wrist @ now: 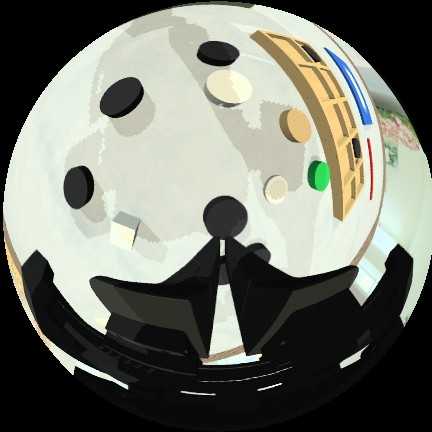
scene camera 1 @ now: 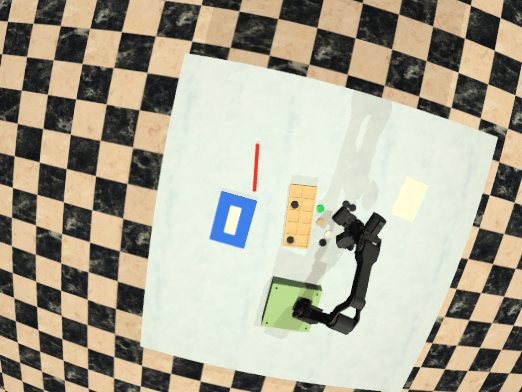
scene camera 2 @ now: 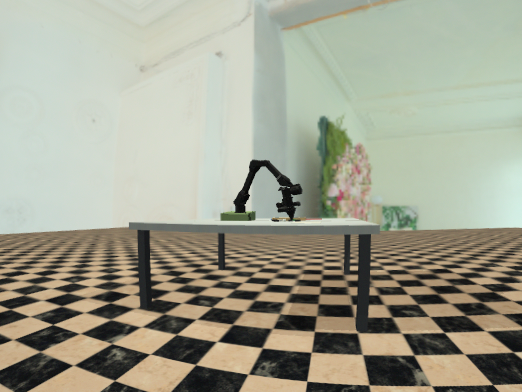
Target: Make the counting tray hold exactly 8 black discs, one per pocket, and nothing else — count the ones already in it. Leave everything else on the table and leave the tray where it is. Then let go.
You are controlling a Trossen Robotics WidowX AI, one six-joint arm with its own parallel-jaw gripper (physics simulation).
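The tan counting tray has two columns of pockets. One black disc sits in a pocket towards one end and another black disc in a pocket at the other end. My gripper is shut and low over the table, right of the tray in scene camera 1; no disc shows between its tips. A loose black disc lies flat right at the fingertips. Two touching black discs are partly behind the fingers in the wrist view. Other loose black discs lie around.
Beside the tray lie a green disc, a tan disc, a cream disc and a smaller cream disc. A white block, blue frame, red stick, pale yellow sheet and green base are present.
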